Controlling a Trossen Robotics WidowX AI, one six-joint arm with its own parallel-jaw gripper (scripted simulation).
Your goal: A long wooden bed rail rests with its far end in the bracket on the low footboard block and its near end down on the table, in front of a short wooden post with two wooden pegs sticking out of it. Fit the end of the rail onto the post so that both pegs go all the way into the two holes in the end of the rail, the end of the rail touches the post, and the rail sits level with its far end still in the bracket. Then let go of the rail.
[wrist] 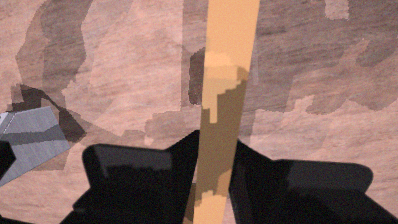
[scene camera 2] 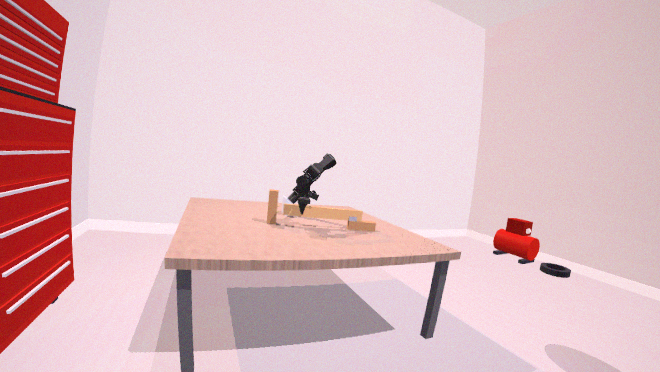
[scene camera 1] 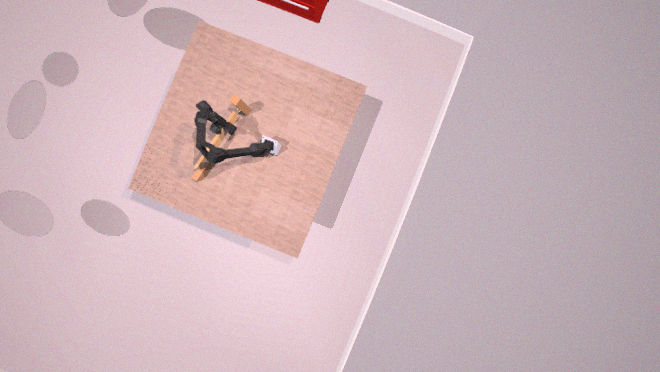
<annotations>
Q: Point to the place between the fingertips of the gripper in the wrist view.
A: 209, 135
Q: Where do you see a wooden rail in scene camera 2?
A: At 288, 209
</annotations>
